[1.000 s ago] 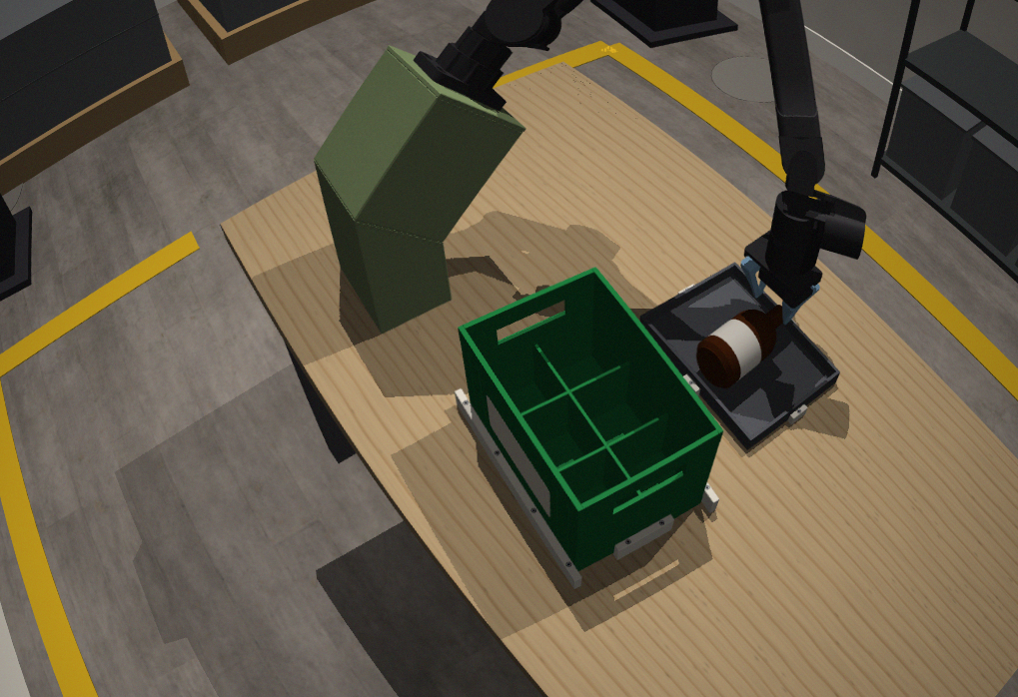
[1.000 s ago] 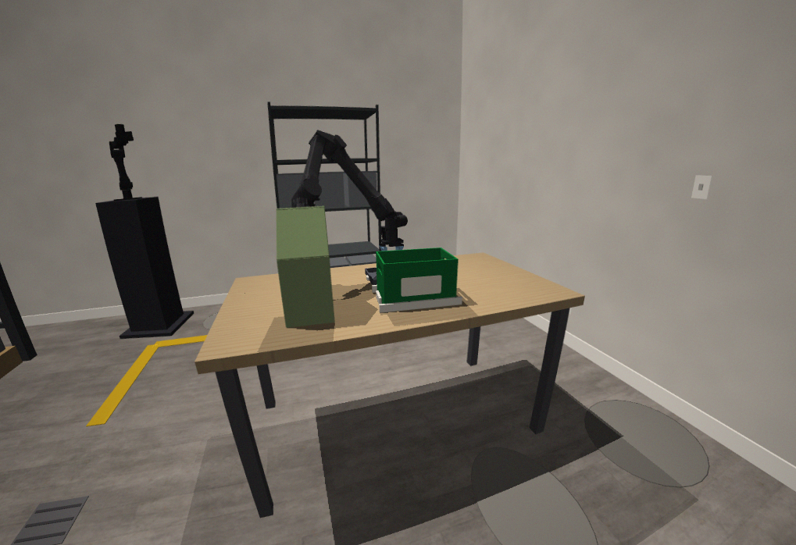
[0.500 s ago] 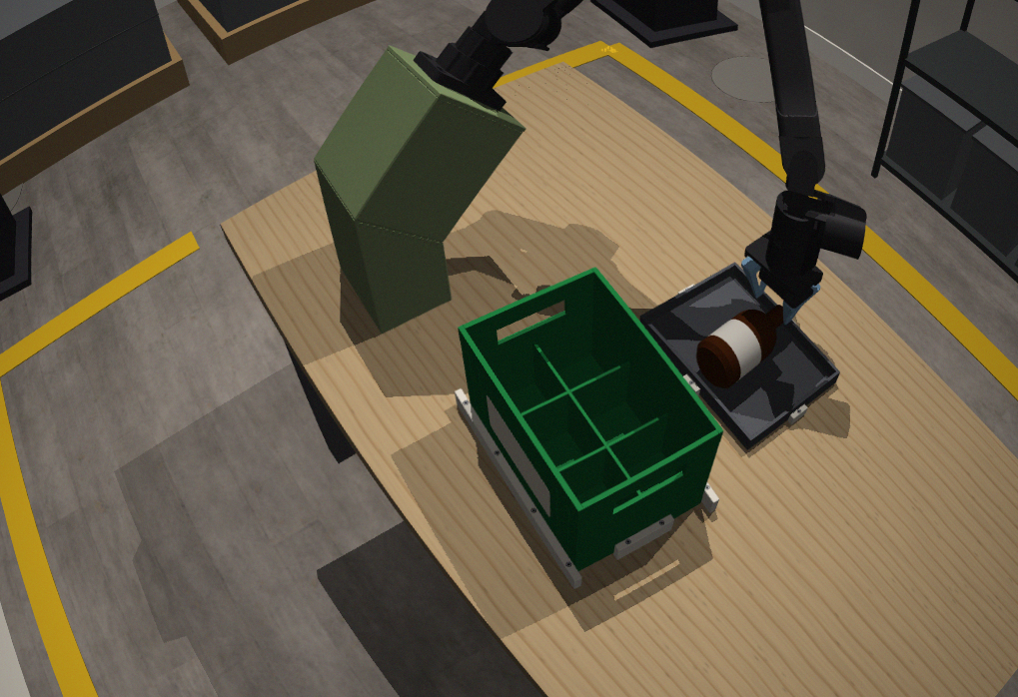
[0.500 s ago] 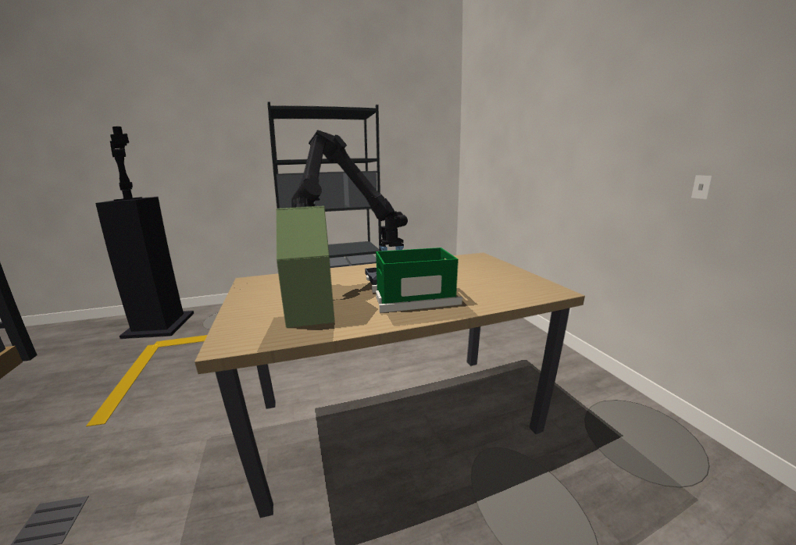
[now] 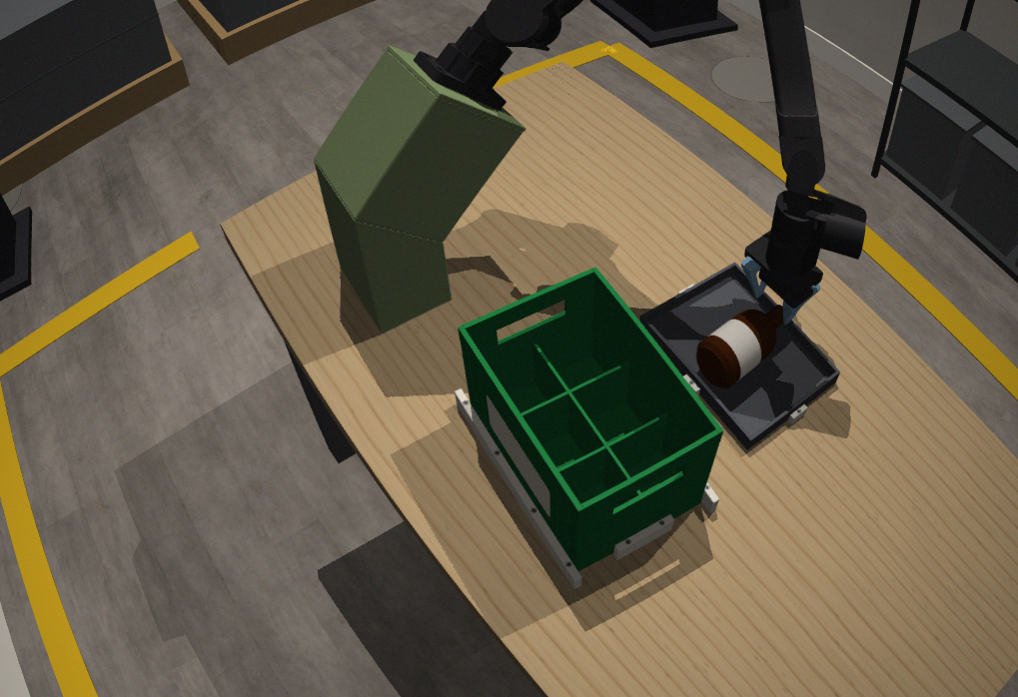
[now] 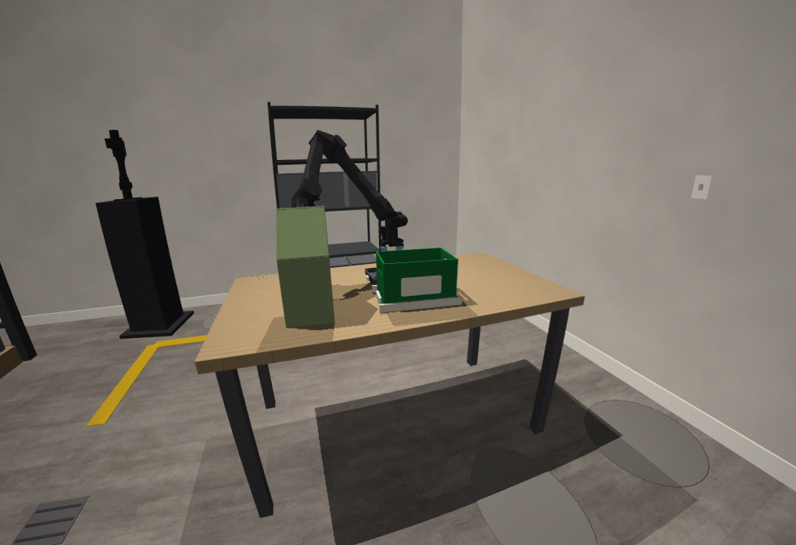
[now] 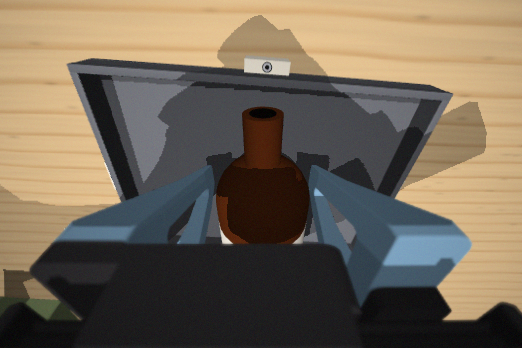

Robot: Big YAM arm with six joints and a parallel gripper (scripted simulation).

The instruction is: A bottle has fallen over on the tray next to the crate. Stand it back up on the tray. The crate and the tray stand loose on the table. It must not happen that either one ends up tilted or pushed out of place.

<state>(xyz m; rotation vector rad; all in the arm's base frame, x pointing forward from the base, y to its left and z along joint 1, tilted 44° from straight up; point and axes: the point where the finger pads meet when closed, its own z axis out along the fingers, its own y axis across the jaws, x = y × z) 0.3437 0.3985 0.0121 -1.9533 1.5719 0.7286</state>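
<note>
Right now my hand is 50 mm to the left of the brown bottle, 40 mm above it and 10 mm short of it. Also, from my hand: dark grey tray 60 mm below, 50 mm to the right, 10 mm ahead; then green crate 330 mm to the right, 40 mm ahead, 10 mm above.
</note>
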